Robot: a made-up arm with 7 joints.
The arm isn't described. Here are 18 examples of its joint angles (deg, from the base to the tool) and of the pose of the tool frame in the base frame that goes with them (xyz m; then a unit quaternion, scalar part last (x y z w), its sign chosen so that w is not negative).
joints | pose
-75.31 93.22 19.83 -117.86 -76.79 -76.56 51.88 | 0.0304 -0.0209 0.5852 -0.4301 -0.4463 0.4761 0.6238
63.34 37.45 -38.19 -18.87 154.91 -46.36 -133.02 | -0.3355 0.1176 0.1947 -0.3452 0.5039 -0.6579 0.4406
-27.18 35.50 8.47 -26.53 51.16 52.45 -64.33 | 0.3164 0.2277 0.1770 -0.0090 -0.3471 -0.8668 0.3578
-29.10 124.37 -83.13 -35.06 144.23 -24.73 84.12 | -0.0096 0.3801 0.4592 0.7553 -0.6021 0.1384 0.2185
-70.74 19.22 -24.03 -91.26 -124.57 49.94 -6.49 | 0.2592 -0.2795 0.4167 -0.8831 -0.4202 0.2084 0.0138
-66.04 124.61 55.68 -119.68 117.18 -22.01 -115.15 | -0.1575 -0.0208 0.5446 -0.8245 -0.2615 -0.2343 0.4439
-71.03 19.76 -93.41 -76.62 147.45 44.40 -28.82 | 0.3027 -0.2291 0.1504 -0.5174 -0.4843 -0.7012 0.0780
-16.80 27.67 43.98 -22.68 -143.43 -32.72 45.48 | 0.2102 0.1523 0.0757 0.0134 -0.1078 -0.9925 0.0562
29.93 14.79 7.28 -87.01 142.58 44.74 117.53 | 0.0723 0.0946 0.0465 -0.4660 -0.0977 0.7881 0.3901
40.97 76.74 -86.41 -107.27 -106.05 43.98 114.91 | -0.2610 0.0129 0.1853 -0.0564 -0.4292 -0.8873 0.1589
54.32 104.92 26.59 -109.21 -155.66 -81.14 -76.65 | 0.1302 0.1651 0.2885 0.6083 -0.1073 -0.4160 0.6674
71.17 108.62 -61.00 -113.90 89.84 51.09 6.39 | -0.1909 0.1712 0.1870 -0.5990 0.1687 -0.3633 0.6934
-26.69 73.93 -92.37 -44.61 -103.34 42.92 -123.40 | 0.0619 0.3135 0.0673 0.3518 -0.5948 -0.5577 0.4597
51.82 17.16 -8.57 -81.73 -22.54 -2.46 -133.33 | -0.0068 -0.0370 0.0582 0.1140 -0.2803 0.7322 0.6102
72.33 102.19 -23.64 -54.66 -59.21 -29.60 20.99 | -0.1327 0.2910 0.2441 0.5866 -0.0754 0.7878 0.1717
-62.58 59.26 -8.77 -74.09 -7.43 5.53 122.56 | 0.2982 0.0237 0.4929 0.3278 -0.9286 -0.1411 0.1017
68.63 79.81 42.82 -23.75 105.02 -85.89 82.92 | -0.1535 0.3821 0.3582 -0.8330 0.5034 0.1316 0.1879
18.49 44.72 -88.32 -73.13 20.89 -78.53 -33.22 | -0.1180 -0.0055 0.0510 -0.1941 0.7482 0.6120 0.1673
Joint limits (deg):
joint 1: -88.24..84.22
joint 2: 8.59..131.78
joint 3: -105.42..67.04
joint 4: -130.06..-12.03
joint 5: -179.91..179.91
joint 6: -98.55..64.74
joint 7: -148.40..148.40
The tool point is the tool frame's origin. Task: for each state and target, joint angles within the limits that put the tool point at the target. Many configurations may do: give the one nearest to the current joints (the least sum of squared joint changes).
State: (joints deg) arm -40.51 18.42 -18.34 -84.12 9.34 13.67 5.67
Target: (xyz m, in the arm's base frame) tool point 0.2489 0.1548 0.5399
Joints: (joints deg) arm -55.27 54.19 18.49 -63.33 21.09 22.43 5.04
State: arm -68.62 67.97 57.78 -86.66 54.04 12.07 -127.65
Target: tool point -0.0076 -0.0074 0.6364
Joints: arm -52.64 109.11 35.84 -97.02 44.30 30.09 -124.49
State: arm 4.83 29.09 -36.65 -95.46 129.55 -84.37 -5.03
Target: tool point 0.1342 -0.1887 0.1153
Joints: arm -4.97 8.59 -43.44 -86.72 129.71 -89.33 0.52
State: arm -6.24 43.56 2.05 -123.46 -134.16 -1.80 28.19
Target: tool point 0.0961 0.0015 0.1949
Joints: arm 30.72 56.06 1.45 -130.06 -109.79 -21.27 31.77
